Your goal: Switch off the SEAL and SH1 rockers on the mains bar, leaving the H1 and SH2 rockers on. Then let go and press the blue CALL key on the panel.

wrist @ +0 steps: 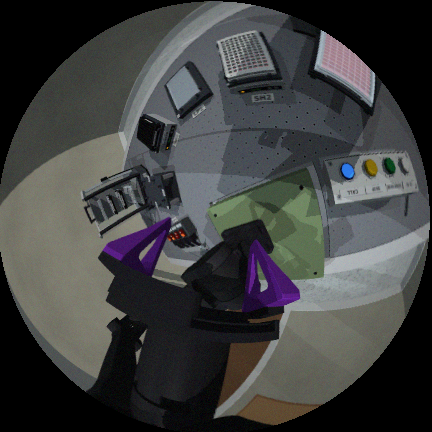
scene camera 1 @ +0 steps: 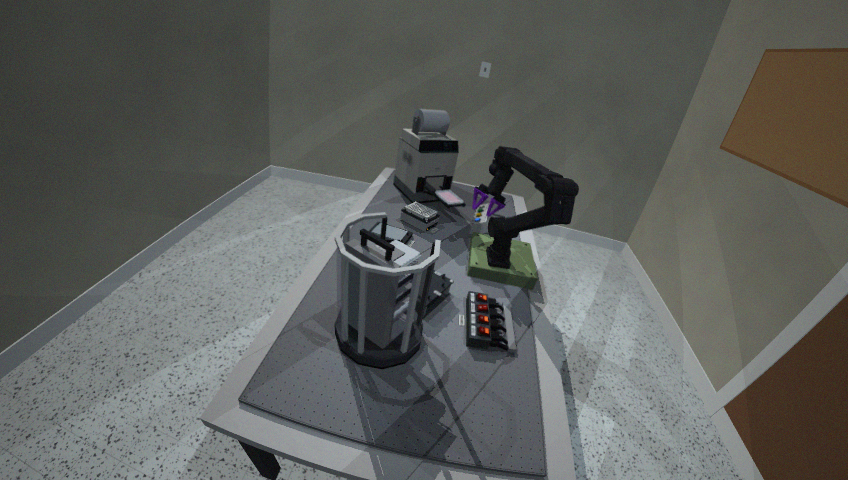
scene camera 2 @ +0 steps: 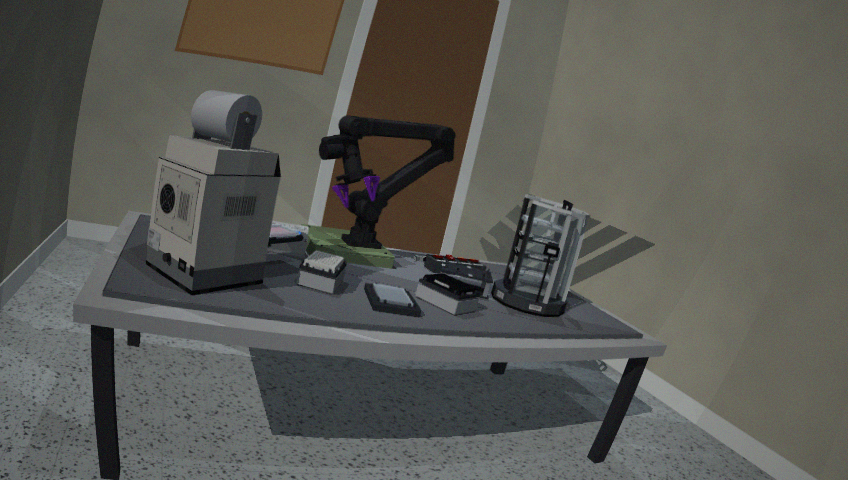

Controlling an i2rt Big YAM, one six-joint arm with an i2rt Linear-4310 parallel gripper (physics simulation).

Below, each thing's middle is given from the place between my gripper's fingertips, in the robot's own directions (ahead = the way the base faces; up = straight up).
Right now my hand is 11 cm short of the plate with pink grid (wrist: 325,63), 29 cm to the left of it and 9 cm above it. Also, from my hand: tall cylindrical plate rack (scene camera 1: 380,305) 28 cm ahead, 52 cm to the left, 1 cm below; flat plate (wrist: 182,87) 34 cm ahead, 16 cm below.
